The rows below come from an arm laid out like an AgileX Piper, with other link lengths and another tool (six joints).
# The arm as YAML. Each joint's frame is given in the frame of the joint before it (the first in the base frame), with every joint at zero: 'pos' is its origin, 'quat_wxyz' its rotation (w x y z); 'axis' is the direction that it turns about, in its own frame. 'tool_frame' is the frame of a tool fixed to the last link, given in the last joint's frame.
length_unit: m
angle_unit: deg
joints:
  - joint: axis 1
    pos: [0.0, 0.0, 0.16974]
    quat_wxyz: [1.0, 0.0, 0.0, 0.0]
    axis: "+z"
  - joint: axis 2
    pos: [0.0, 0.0, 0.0]
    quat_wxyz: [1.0, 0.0, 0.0, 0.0]
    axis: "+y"
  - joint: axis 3
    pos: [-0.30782, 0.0, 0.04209]
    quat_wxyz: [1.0, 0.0, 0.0, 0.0]
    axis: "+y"
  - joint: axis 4
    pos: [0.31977, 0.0, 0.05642]
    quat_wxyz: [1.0, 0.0, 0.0, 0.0]
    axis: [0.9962, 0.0, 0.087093]
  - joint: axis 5
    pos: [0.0, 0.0, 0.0]
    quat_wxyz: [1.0, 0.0, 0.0, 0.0]
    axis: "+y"
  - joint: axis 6
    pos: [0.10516, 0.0, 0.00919]
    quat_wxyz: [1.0, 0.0, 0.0, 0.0]
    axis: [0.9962, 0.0, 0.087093]
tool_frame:
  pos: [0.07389, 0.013, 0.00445]
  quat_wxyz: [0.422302, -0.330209, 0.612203, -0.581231]
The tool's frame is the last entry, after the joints.
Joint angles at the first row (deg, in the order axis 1, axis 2, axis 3, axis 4, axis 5, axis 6):
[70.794 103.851 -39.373 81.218 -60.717 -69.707]
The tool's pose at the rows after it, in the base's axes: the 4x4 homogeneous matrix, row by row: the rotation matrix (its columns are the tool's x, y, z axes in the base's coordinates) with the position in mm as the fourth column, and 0 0 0 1 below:
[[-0.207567, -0.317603, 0.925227, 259.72], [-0.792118, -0.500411, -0.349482, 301.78], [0.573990, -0.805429, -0.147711, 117.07], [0, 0, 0, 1]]
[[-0.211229, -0.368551, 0.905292, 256.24], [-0.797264, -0.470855, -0.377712, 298.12], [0.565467, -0.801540, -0.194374, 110.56], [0, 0, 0, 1]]
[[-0.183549, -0.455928, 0.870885, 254.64], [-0.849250, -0.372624, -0.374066, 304.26], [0.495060, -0.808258, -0.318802, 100.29], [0, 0, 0, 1]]
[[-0.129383, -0.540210, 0.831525, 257.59], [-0.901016, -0.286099, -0.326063, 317.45], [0.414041, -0.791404, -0.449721, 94.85], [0, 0, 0, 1]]
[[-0.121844, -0.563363, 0.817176, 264.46], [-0.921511, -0.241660, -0.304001, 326.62], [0.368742, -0.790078, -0.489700, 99.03], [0, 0, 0, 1]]
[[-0.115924, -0.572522, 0.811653, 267.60], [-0.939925, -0.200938, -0.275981, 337.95], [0.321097, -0.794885, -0.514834, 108.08], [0, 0, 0, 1]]
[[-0.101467, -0.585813, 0.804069, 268.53], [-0.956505, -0.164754, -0.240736, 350.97], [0.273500, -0.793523, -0.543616, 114.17], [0, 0, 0, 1]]
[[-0.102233, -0.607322, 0.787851, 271.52], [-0.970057, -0.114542, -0.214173, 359.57], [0.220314, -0.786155, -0.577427, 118.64], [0, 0, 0, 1]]
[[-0.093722, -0.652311, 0.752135, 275.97], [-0.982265, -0.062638, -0.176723, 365.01], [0.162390, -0.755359, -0.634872, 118.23], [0, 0, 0, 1]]
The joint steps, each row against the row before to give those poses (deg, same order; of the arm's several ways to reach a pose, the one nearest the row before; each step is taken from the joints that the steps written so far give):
[0.402 -0.001 0.001 3.064 0.412 1.122]
[0.105 0.001 -0.002 2.892 1.220 0.578]
[-1.126 -0.161 -0.606 1.693 5.785 4.203]
[-2.414 -0.560 -1.359 0.256 8.240 2.623]
[-1.385 -0.073 -1.668 0.000 2.863 0.732]
[-0.371 -0.476 -1.625 0.239 1.775 0.616]
[-0.130 0.001 -1.638 -0.002 2.145 1.078]
[-0.643 0.000 -1.253 0.002 2.233 1.954]
[-1.789 0.001 -0.811 -0.003 4.562 2.096]

